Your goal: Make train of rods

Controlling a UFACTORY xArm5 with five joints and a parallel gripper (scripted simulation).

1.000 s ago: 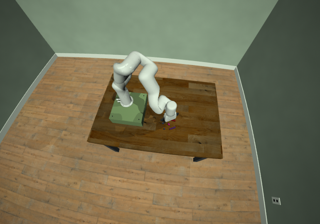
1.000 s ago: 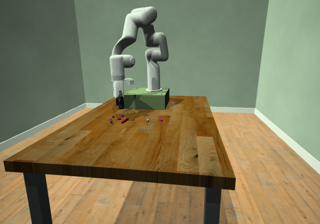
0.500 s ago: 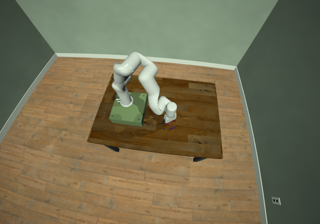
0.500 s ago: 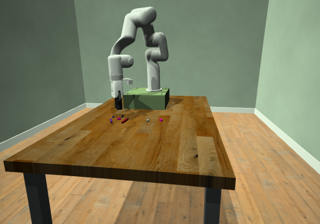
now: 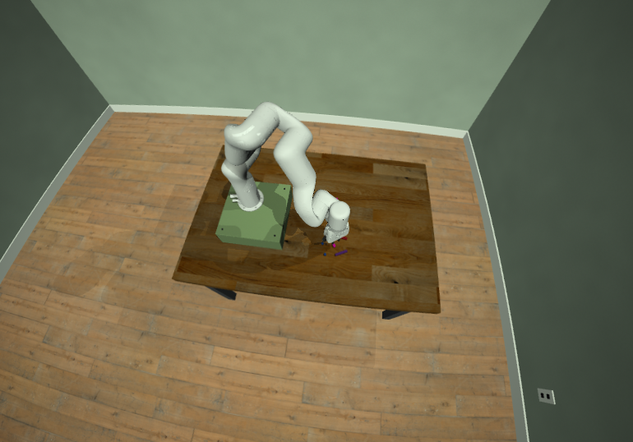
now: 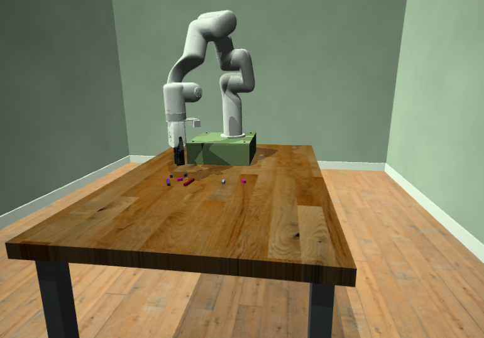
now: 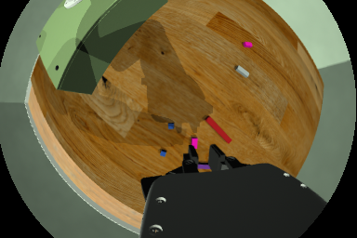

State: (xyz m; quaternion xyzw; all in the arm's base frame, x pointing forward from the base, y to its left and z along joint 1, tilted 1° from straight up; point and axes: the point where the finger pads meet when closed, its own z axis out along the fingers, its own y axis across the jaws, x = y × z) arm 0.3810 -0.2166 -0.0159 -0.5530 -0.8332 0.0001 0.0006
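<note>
The purple rod lies 8 cm below my hand, 4 cm to the right of it and 3 cm ahead of it. The rest, counted from my hand: red rod: 8 cm below, 4 cm to the left, 4 cm ahead; then grey rod: 17 cm to the left, 8 cm below, 4 cm ahead.
</note>
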